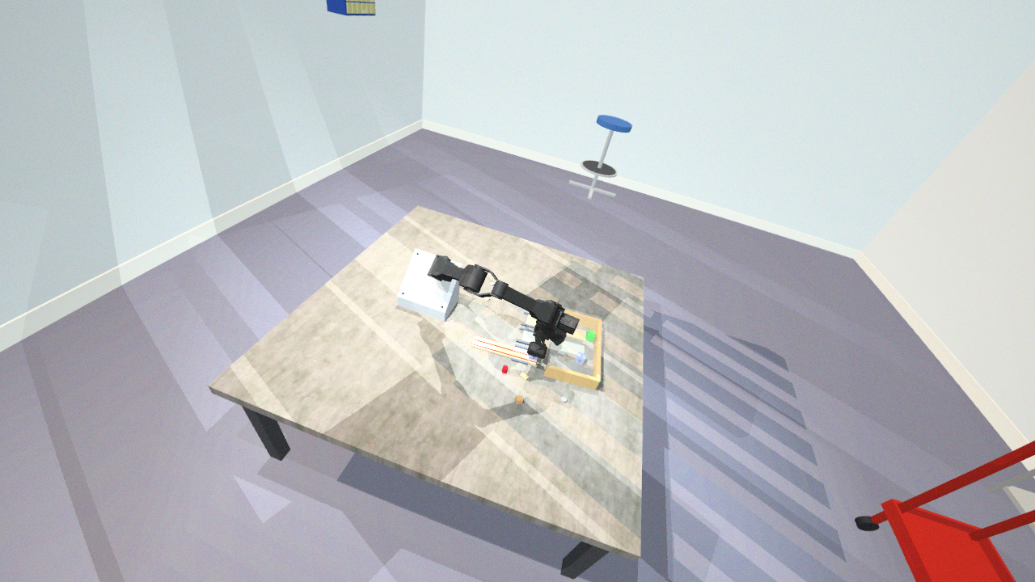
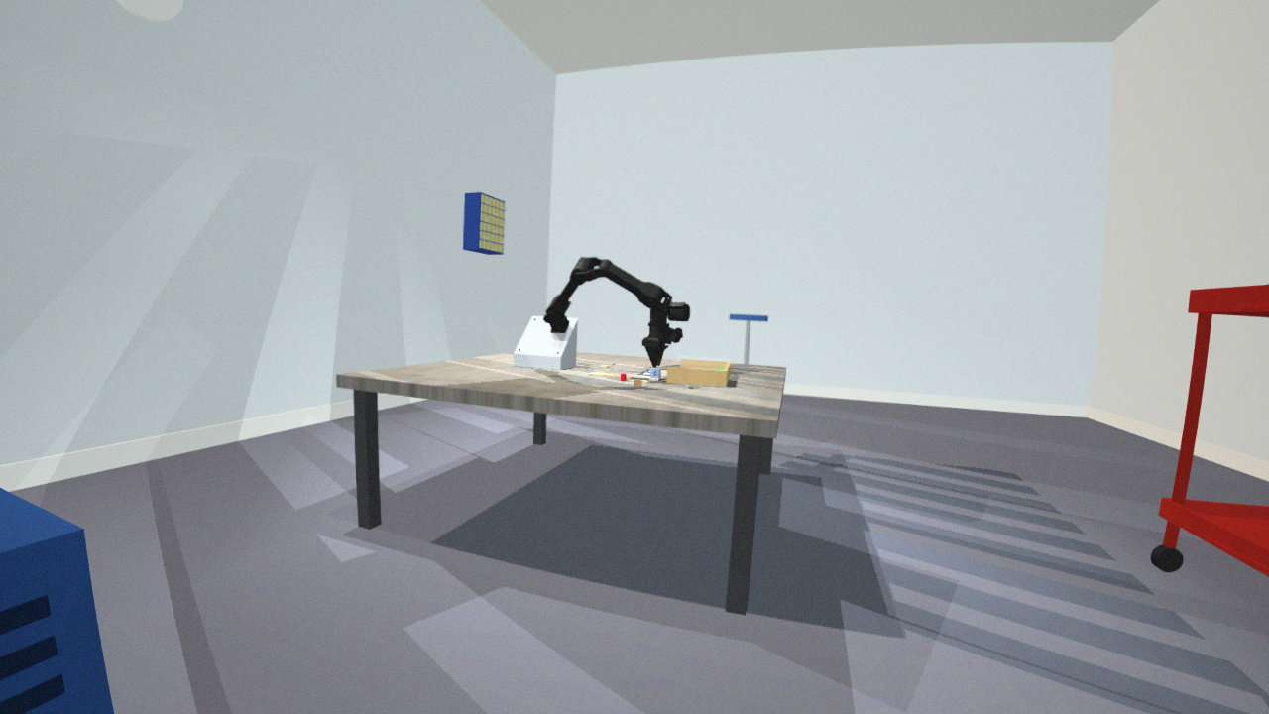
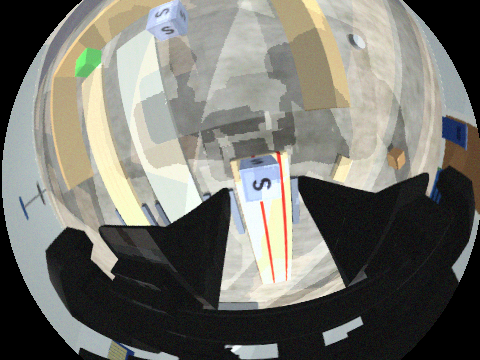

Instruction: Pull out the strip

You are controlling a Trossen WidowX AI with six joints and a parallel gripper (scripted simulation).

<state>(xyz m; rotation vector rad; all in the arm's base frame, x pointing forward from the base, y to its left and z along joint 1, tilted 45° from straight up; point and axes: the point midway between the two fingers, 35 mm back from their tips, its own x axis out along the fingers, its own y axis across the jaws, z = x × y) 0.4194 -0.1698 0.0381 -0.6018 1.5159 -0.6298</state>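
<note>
Right now my gripper tip is 10 cm to the left of the red piece, 9 cm past it and 3 cm above it. The rest, counted from my gripper tip: tan cube: 20 cm to the right, 3 cm below, 1 cm behind.
</note>
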